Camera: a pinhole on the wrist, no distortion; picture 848 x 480 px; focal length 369.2 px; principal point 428.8 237.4 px. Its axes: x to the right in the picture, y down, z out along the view. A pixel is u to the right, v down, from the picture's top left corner.
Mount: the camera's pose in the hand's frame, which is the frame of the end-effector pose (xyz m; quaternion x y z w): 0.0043 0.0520 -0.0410 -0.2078 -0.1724 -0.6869 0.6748
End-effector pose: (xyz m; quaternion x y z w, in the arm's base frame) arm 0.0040 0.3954 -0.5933 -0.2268 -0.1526 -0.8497 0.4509
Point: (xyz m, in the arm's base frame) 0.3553 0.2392 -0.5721
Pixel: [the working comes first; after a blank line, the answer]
In the camera's frame: -0.2423 -0.0696 0.2296

39 125
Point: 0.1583 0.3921 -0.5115
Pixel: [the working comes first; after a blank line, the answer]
In the camera's frame: 0.0053 -0.0438 0.1670

440 141
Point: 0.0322 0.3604 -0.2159
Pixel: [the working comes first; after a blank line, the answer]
In the camera's frame: 0.1724 0.1876 0.3180

629 455
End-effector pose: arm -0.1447 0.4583 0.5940 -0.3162 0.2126 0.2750 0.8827
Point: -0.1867 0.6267 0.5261
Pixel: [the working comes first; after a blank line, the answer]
In the camera's frame: -0.0462 0.0525 0.1455

311 371
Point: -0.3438 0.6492 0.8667
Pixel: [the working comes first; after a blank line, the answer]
In the camera's frame: 0.1041 -0.2541 0.3024

outside the picture
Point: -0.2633 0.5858 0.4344
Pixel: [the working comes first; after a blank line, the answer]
In the camera's frame: -0.1547 0.0333 0.0838

outside the picture
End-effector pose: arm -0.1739 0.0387 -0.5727 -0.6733 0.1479 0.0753 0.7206
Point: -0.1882 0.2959 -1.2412
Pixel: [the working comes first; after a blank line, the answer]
In the camera's frame: -0.3844 0.1393 0.5463

169 332
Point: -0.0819 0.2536 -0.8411
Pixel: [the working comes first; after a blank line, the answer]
In the camera's frame: -0.0343 0.1307 0.3216

389 387
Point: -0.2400 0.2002 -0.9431
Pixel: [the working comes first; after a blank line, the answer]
In the camera's frame: -0.1938 0.0174 0.3239

208 257
